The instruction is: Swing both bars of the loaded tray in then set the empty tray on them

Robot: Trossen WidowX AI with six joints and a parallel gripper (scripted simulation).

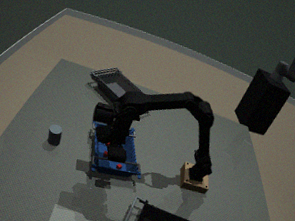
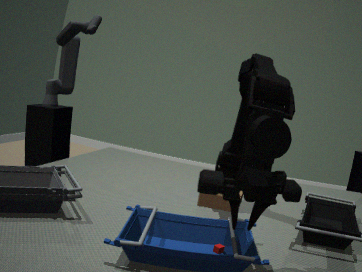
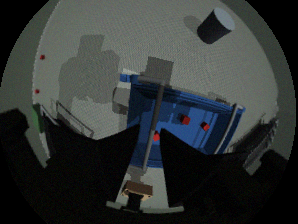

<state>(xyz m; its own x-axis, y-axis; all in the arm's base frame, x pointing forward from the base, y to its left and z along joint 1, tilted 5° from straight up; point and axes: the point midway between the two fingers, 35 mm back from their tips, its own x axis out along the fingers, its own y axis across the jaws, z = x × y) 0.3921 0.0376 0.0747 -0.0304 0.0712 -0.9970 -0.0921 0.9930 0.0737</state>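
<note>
My gripper tip is now 29 cm to the right of the black tray, 24 cm past it and 5 cm above it. From my gripper tip the other things lie so: red block (8 cm below, 5 cm behind, 3 cm to the right).
</note>
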